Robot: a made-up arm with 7 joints.
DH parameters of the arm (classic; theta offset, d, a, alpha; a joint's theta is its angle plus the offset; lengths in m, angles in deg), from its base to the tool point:
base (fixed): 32.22 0 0.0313 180
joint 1: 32.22 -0.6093 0.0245 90
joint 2: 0 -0.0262 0.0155 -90
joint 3: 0 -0.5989 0.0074 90
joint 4: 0 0.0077 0.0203 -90
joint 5: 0 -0.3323 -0.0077 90
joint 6: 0 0.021 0.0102 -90
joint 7: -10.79 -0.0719 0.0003 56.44
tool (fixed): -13.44 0.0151 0 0
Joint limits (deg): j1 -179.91..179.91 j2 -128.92..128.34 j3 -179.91..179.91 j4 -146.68..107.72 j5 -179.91..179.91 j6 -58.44..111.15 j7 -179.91..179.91
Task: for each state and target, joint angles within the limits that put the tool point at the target. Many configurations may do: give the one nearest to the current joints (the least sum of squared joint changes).
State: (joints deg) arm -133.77 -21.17 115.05 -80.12 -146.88 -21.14 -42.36
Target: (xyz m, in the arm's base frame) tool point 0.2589 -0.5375 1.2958
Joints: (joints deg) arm -133.74 -44.62 109.42 -44.94 -150.77 -23.04 -42.84
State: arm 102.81 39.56 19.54 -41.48 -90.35 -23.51 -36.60
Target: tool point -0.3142 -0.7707 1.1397
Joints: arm 111.69 60.31 18.15 -8.78 -92.94 -17.24 -36.32
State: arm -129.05 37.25 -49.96 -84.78 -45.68 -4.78 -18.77
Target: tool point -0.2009 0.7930 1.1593
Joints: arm -119.59 61.29 -58.18 -31.61 -43.84 -1.22 -18.51
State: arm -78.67 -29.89 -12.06 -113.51 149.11 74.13 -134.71
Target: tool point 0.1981 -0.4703 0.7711
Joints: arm -92.02 -42.09 -18.35 -109.04 147.78 72.15 -134.21
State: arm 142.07 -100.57 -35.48 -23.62 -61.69 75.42 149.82
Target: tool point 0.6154 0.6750 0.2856
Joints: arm 132.00 -106.89 -37.05 -12.59 -57.67 45.59 153.94
